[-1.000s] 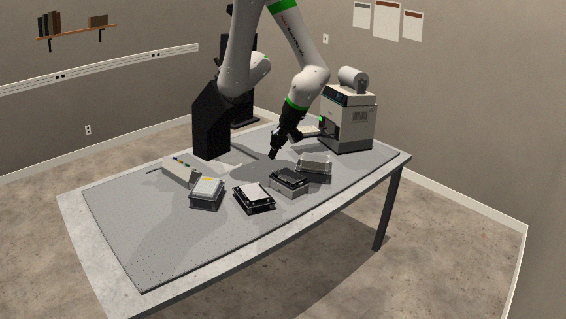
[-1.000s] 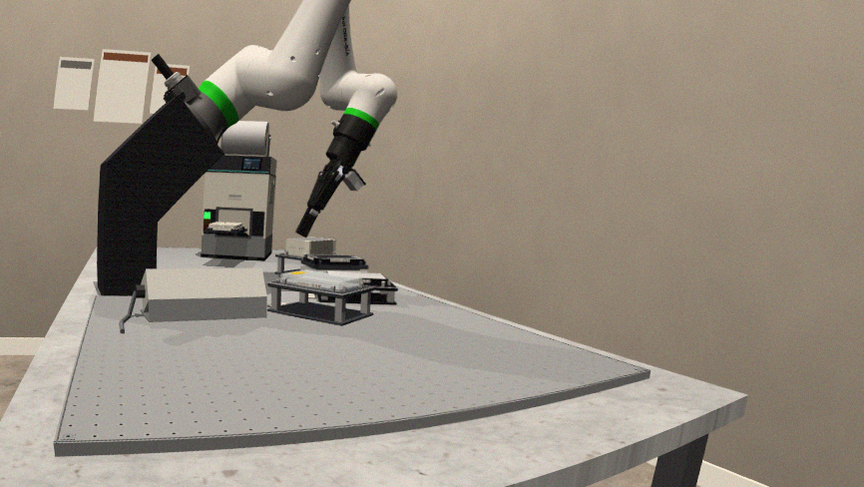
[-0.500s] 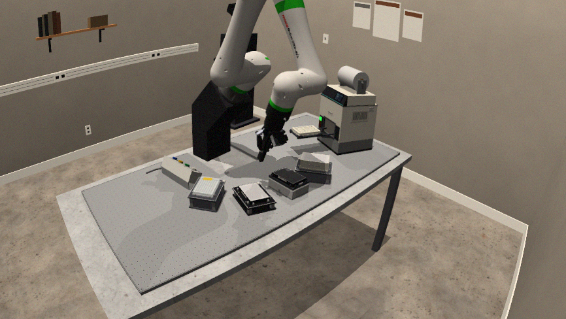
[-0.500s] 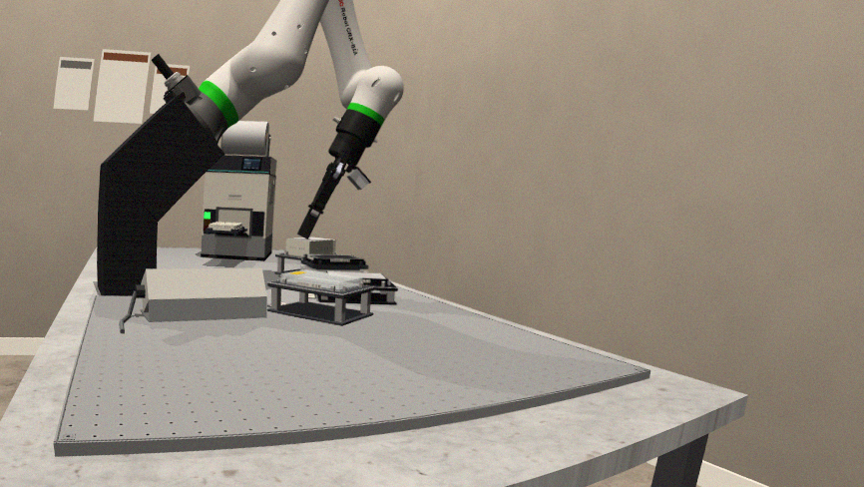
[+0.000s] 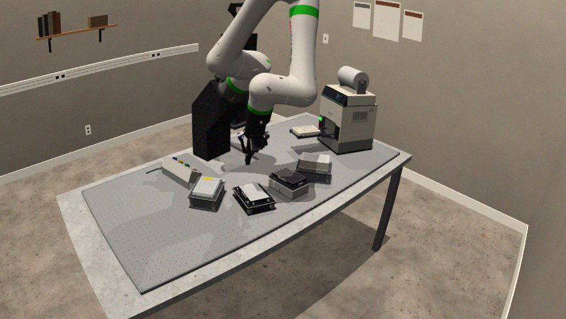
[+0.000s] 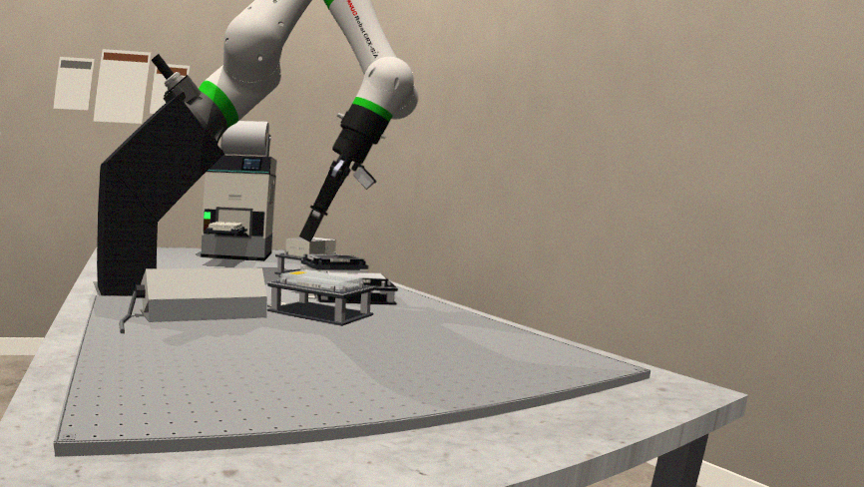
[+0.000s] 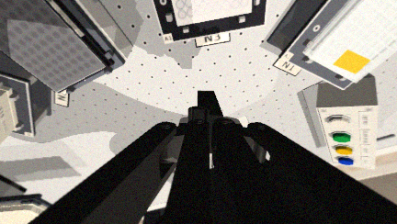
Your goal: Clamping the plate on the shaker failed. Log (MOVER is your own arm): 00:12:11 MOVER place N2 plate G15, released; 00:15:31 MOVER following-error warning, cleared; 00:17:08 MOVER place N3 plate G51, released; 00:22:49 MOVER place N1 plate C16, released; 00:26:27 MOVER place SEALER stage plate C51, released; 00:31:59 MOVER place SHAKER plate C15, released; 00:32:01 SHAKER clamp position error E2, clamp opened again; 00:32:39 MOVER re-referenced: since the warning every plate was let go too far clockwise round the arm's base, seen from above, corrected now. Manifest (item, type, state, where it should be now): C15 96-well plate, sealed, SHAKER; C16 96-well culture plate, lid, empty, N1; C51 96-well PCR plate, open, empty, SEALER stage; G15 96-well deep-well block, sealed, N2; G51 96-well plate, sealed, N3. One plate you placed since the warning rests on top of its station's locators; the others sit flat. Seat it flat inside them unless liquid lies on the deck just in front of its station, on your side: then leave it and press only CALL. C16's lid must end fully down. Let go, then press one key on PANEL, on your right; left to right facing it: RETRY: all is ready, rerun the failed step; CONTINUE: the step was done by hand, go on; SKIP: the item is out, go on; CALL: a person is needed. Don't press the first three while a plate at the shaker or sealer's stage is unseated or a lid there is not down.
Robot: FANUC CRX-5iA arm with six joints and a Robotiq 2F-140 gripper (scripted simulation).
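My hand is 210 mm past the grey retry key, 130 mm to the left of it and 80 mm above it. Also, from my hand: lidded culture plate (180 mm to the right, 80 mm below, 60 mm behind); then dark sealed plate (120 mm to the left, 120 mm ahead, 90 mm below).
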